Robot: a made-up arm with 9 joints. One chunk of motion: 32 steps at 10 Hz.
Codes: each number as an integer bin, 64 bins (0 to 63) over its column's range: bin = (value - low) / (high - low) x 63, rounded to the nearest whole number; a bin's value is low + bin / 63 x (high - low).
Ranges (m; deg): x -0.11..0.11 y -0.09..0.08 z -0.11..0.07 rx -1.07..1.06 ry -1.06..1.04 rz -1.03..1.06
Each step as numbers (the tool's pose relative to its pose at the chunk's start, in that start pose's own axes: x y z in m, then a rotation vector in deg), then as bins.
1 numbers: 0.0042 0.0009 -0.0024 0.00 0.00 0.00
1 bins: 33 34 38 32 32 31
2 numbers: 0.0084 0.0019 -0.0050 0.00 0.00 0.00
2 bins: 34 34 37 32 32 31
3 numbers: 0.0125 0.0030 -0.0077 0.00 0.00 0.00
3 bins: 35 34 36 32 32 31
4 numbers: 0.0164 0.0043 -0.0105 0.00 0.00 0.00
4 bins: 36 35 35 32 32 31
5 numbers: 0.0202 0.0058 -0.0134 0.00 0.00 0.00
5 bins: 37 36 34 32 32 31
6 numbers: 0.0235 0.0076 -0.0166 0.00 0.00 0.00
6 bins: 38 36 33 32 32 31
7 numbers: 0.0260 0.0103 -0.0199 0.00 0.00 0.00
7 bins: 39 37 32 32 32 31
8 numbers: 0.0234 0.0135 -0.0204 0.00 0.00 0.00
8 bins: 38 38 31 32 32 31
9 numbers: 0.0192 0.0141 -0.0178 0.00 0.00 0.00
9 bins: 37 39 32 32 32 31
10 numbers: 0.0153 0.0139 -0.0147 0.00 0.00 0.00
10 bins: 36 39 33 32 32 31
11 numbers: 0.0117 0.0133 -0.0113 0.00 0.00 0.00
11 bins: 35 38 35 32 32 31
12 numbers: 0.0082 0.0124 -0.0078 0.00 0.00 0.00
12 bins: 34 38 36 32 32 31
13 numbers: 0.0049 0.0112 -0.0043 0.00 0.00 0.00
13 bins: 33 38 37 32 32 31
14 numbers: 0.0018 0.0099 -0.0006 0.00 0.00 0.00
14 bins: 32 37 38 32 32 31
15 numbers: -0.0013 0.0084 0.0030 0.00 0.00 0.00
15 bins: 31 36 40 32 32 31
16 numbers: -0.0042 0.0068 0.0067 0.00 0.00 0.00
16 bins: 30 36 41 32 32 31
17 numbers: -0.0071 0.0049 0.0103 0.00 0.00 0.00
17 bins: 29 35 42 32 32 31
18 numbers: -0.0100 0.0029 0.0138 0.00 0.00 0.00
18 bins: 29 34 43 32 32 31
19 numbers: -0.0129 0.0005 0.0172 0.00 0.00 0.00
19 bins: 28 34 45 32 32 31
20 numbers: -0.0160 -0.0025 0.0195 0.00 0.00 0.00
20 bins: 27 32 45 32 32 31
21 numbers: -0.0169 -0.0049 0.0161 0.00 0.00 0.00
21 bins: 27 32 44 32 32 31
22 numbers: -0.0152 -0.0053 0.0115 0.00 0.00 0.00
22 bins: 27 31 43 32 32 31
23 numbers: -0.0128 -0.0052 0.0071 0.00 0.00 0.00
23 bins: 28 31 41 32 32 31
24 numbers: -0.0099 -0.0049 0.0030 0.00 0.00 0.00
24 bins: 29 32 40 32 32 31
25 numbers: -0.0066 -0.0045 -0.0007 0.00 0.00 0.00
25 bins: 30 32 38 32 32 31
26 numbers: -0.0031 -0.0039 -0.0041 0.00 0.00 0.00
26 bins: 31 32 37 32 32 31
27 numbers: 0.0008 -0.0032 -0.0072 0.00 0.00 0.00
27 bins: 32 32 36 32 32 31
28 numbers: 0.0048 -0.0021 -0.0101 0.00 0.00 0.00
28 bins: 33 33 35 32 32 31
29 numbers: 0.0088 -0.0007 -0.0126 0.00 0.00 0.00
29 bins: 34 33 34 32 32 31
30 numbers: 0.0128 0.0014 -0.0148 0.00 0.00 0.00
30 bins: 35 34 33 32 32 31
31 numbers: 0.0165 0.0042 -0.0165 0.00 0.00 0.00
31 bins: 36 35 33 32 32 31
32 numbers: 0.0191 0.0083 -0.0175 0.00 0.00 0.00
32 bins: 37 36 32 32 32 31
